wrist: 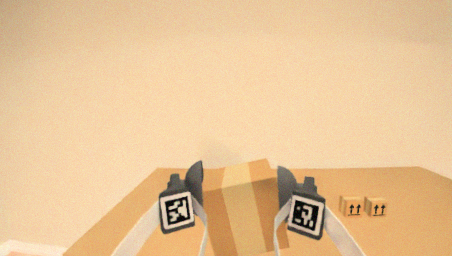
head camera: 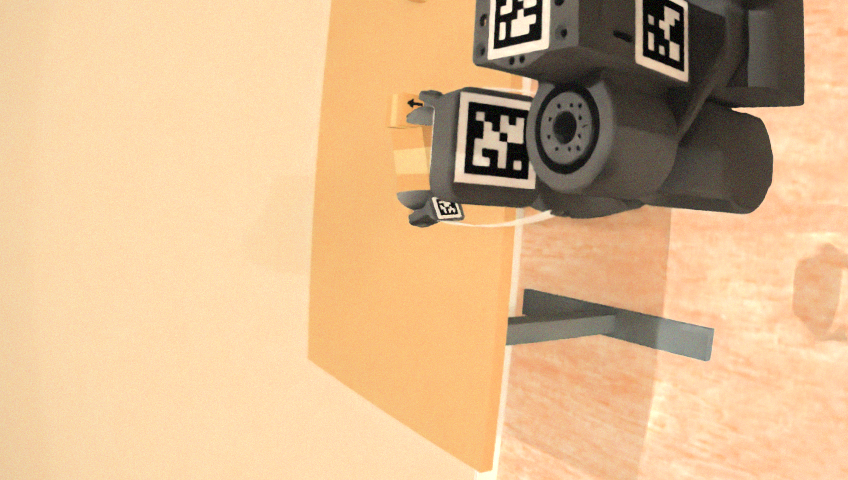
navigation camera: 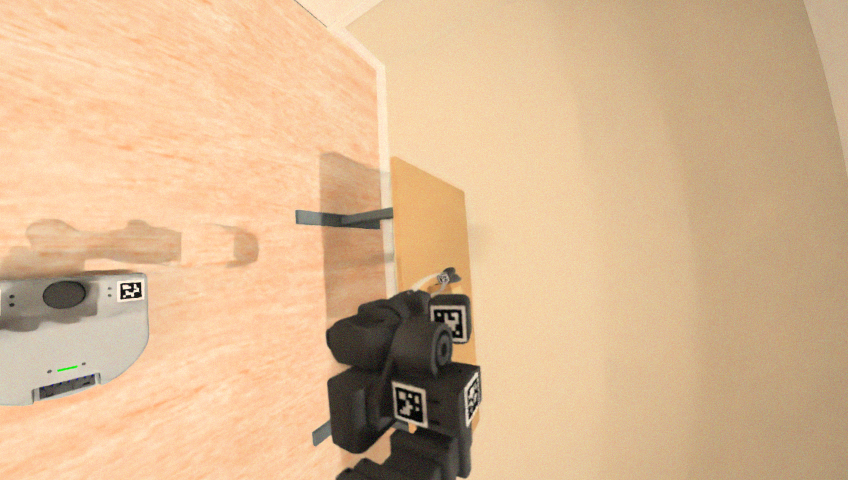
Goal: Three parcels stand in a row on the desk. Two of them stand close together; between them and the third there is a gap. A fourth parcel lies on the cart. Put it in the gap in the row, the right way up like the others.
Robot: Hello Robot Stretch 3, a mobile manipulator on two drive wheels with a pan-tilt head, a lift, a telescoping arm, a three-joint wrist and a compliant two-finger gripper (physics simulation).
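Frame: origin at the robot's base, x ahead, y left, z up, level; metres.
Seen in the pictures: gripper, fingertip midpoint: (head camera: pixel 415 157) (navigation camera: pixel 454 293); robot's base, link origin: (navigation camera: pixel 66 293).
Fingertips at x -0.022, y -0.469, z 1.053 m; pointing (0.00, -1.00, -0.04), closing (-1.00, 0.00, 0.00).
Note:
Offsets run from my fingertips to a thing's top centre. Level surfaces: height alone.
My gripper (head camera: pixel 415 157) (wrist: pixel 241 182) is shut on a brown parcel @(0.018 m up, 0.002 m back, 0.013 m left) (head camera: pixel 411 161) (wrist: pixel 242 205) with a pale tape strip, in front of the desk's far part. The parcel looks slightly tilted; no arrows show on its visible faces. The desk @(0.332 m down) (head camera: pixel 410 309) (navigation camera: pixel 425 226) (wrist: pixel 130 215) runs along the wall. In the wrist view, one parcel (wrist: pixel 352 206) and another parcel (wrist: pixel 376 207) stand close together at the right, arrows up. In the head view, a standing parcel @(0.274 m down, 0.118 m back, 0.552 m right) (head camera: pixel 397 111) shows partly behind a fingertip. I cannot make out the third row parcel. The cart does not show.
The wall (head camera: pixel 148 237) (navigation camera: pixel 624 237) (wrist: pixel 225 75) rises behind the desk. Dark desk legs (head camera: pixel 654 336) (navigation camera: pixel 318 218) stand on the wooden floor @(1.052 m down) (head camera: pixel 577 404) (navigation camera: pixel 208 148). My grey base (navigation camera: pixel 77 344) is at the left of the navigation view. A small brown edge shows at the head view's top.

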